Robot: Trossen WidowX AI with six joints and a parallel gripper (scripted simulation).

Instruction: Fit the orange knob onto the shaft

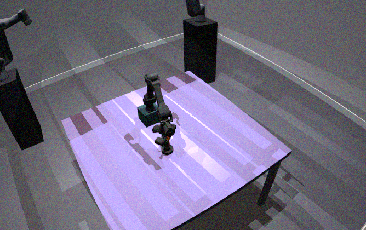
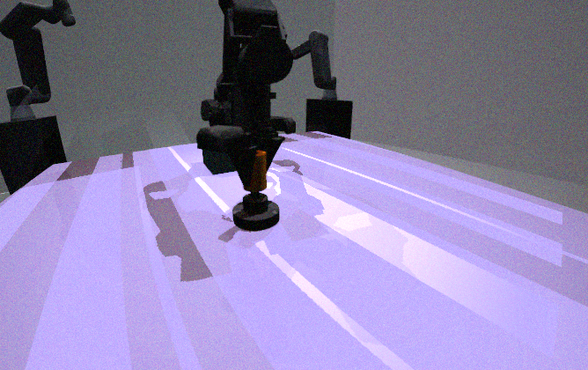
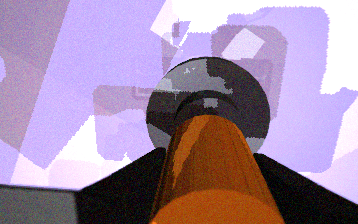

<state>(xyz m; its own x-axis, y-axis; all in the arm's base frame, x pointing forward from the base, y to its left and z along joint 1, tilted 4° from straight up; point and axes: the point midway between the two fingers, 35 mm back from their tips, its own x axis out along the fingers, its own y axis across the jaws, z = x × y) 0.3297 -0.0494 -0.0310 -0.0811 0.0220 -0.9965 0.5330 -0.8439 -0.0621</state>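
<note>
The orange knob is 2 cm above my gripper tip. The rest, counted from my gripper tip: dark round pedestal (4 cm below).
</note>
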